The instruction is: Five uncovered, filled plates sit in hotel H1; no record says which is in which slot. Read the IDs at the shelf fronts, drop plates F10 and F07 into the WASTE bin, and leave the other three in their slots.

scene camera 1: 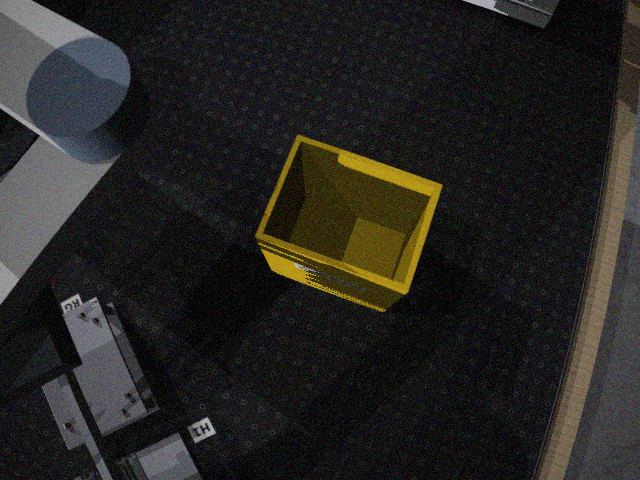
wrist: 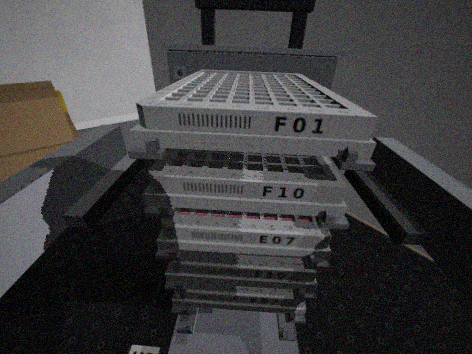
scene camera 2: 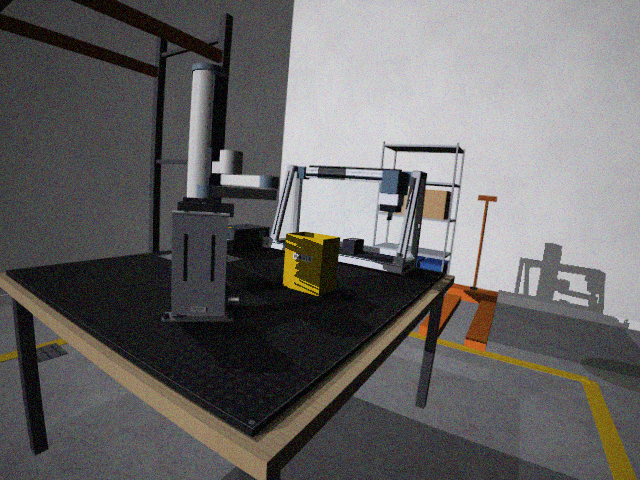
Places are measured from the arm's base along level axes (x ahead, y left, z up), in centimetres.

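Where they show: gripper, fingertip midpoint: [wrist: 244, 150].
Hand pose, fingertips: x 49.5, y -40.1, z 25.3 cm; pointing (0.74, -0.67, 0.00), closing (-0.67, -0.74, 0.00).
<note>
Things, the pixels of their centre, and the offset from my fingertips. "spot": a spot on its surface instead.
- plate F10, body centre: [wrist: 246, 139] dy -2.7, dx +2.7, dz -1.0 cm
- plate E07, body centre: [wrist: 245, 175] dy -2.7, dx +2.7, dz -3.8 cm
- fourth plate, body centre: [wrist: 243, 205] dy -2.7, dx +2.7, dz -6.6 cm
- fifth plate, surface spot: [wrist: 210, 296] spot: dy +2.8, dx -0.7, dz -9.0 cm
- hotel H1, surface spot: [scene camera 1: 168, 457] spot: dy +3.2, dx +2.4, dz -23.3 cm
- yellow WASTE bin, body centre: [scene camera 1: 346, 234] [scene camera 2: 311, 262] dy +37.5, dx +15.2, dz -14.1 cm
- RG label, surface spot: [scene camera 1: 71, 303] spot: dy +17.6, dx -19.1, dz -24.0 cm
In the wrist view, a stack of uncovered plates stands in the hotel H1 slots. From the top, plate F01 [wrist: 250, 122], plate F10 [wrist: 250, 190] and plate E07 [wrist: 225, 237] have readable fronts. The fourth plate [wrist: 210, 272] and fifth plate [wrist: 210, 296] lie in shadow, their IDs unclear. My gripper [wrist: 244, 150] is open and empty, with its fingers apart on either side of the stack's upper part. Part of hotel H1 [scene camera 1: 168, 457] shows at the bottom left of scene camera 1. The yellow WASTE bin [scene camera 1: 387, 170] [scene camera 2: 325, 263] stands upright on the table.
A grey stand [scene camera 1: 108, 382] by the RG label [scene camera 1: 71, 303] is beside the hotel. The arm's blue-capped joint [scene camera 1: 77, 98] is at the upper left. A gantry frame [scene camera 2: 418, 222] stands behind the bin. A wooden table edge [scene camera 1: 589, 330] runs down the right.
</note>
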